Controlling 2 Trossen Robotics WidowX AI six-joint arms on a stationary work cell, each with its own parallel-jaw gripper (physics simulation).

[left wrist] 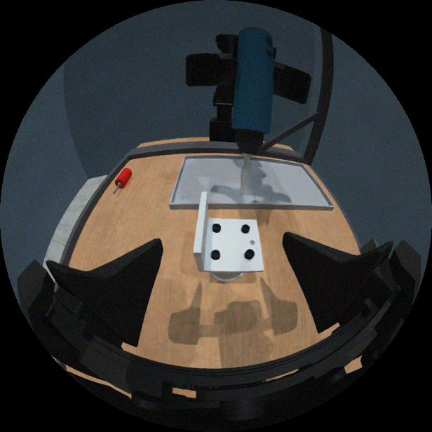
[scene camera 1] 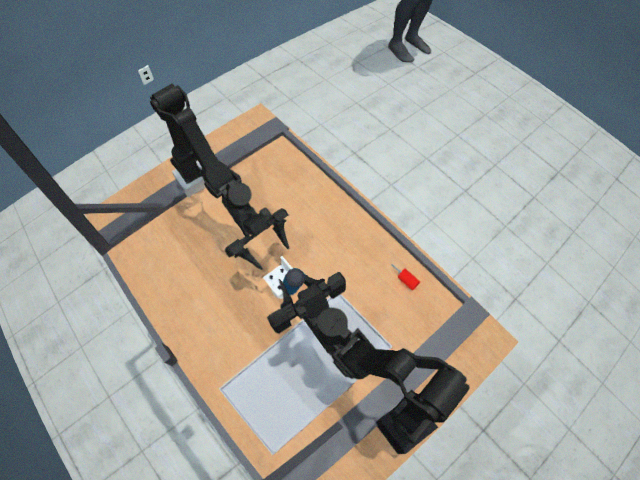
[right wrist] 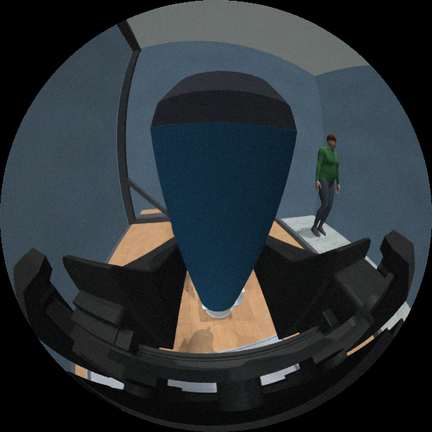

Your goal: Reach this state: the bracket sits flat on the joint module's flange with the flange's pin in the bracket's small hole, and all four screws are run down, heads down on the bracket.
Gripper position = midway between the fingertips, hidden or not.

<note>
I see my left gripper [scene camera 1: 275, 259], my right gripper [scene camera 1: 287, 274], a blue electric screwdriver [right wrist: 223, 141], a white l-shaped bracket [left wrist: 231, 242], a grey tray [scene camera 1: 283, 390] and a dark post [right wrist: 123, 101].
The blue electric screwdriver shows as well in the left wrist view [left wrist: 253, 92]. My left gripper also shows in the left wrist view [left wrist: 223, 242]. My right gripper shows as well in the left wrist view [left wrist: 257, 65] and in the right wrist view [right wrist: 217, 235].
</note>
